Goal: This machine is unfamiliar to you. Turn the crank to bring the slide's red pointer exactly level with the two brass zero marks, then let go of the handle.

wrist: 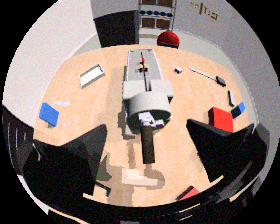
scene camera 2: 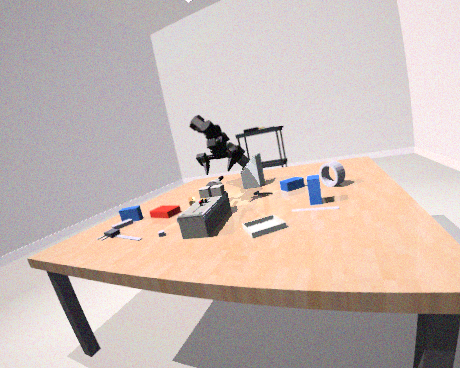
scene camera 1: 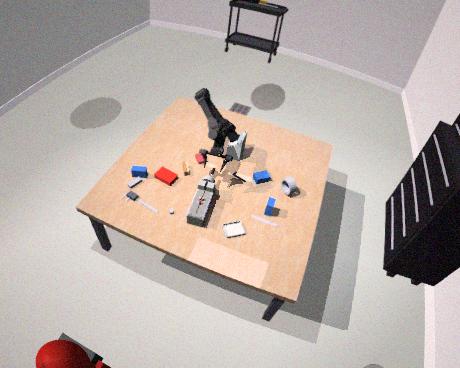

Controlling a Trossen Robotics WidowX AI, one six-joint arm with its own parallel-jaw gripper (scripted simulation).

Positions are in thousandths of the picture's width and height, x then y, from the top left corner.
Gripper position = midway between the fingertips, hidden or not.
The gripper (scene camera 2: 473, 469) is open, with nothing in its grasp. Also in view: a grey slide machine (scene camera 2: 429, 602).
The gripper is seen too in the wrist view (wrist: 530, 560). The grey slide machine is seen too in the wrist view (wrist: 516, 404) and in scene camera 1 (scene camera 1: 449, 510).
